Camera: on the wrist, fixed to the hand. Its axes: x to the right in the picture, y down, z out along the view.
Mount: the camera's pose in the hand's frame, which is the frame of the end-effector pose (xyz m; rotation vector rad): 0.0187 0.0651 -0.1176 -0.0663 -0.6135 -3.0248
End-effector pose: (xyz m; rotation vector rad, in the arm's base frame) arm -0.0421 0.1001 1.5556 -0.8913 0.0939 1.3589
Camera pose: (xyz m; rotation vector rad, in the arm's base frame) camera -0.0436 0.0413 1.4333 0.1243 -1.2410 -1.3284
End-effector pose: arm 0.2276 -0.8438 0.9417 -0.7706 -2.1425 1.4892
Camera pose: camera 0.2993 -0.7305 0.9209 2.1761 -0.8854 -0.3887
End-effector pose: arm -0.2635 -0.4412 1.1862 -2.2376 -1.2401 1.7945
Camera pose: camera -0.1292 -0.4228 1.1805 1.1846 -1.7806 0.3462
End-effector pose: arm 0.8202 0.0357 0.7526 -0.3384 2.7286 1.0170
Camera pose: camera 0.7704 0.0030 0.8745 -2.0203 -0.2765 -0.1212
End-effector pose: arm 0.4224 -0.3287 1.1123 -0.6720 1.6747 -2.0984
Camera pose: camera 0.3389 -0.2600 1.0303 1.7093 0.5501 0.3282
